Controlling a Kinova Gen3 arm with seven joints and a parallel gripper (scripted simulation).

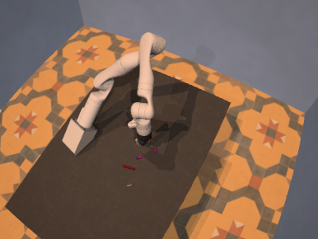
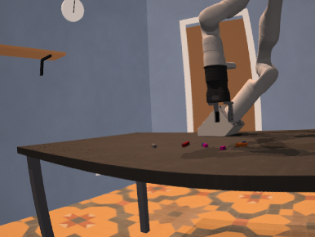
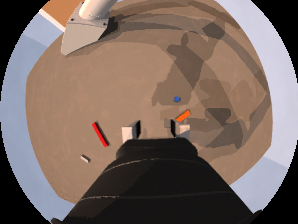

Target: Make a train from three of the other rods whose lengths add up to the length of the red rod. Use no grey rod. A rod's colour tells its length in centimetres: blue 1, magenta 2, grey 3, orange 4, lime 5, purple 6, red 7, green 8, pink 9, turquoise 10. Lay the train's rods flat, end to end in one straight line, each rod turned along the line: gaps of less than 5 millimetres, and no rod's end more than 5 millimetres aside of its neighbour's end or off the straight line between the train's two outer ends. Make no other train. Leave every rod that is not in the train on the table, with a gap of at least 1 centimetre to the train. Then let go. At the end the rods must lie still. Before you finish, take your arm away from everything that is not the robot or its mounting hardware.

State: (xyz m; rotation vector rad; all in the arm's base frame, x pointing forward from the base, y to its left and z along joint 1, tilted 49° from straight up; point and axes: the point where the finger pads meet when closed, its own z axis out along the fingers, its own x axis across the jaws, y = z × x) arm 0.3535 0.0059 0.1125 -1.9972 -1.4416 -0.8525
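My hand is 9 cm above the orange rod, 7 cm to the right of it and 1 cm short of it. Round my hand: red rod (15 cm to the right, 9 cm below); grey rod (24 cm to the right, 9 cm below, 6 cm ahead).
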